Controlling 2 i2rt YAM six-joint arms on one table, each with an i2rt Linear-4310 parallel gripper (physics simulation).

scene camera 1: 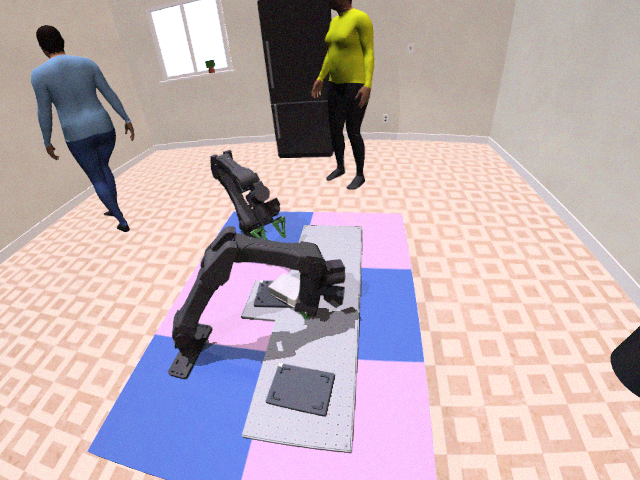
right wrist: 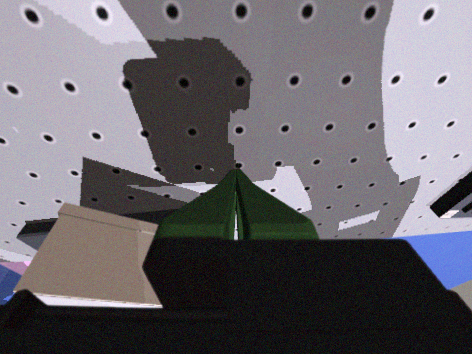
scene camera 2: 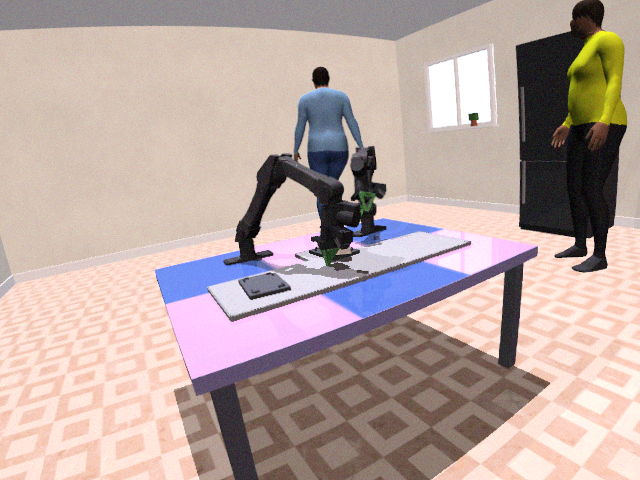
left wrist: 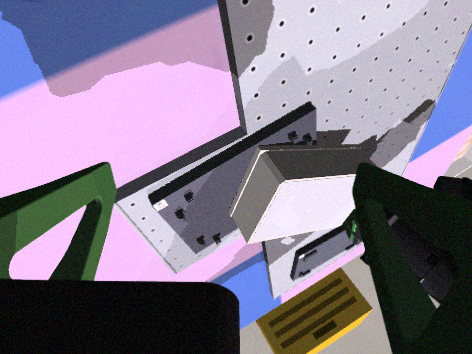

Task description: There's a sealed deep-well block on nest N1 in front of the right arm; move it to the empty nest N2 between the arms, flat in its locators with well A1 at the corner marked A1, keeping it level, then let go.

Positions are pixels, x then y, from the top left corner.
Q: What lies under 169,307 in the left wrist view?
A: My left gripper.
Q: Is my left gripper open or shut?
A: Open.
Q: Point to a white block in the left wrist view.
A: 287,189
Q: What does my left gripper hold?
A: Nothing.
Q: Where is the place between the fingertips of my right gripper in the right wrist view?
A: At 235,177
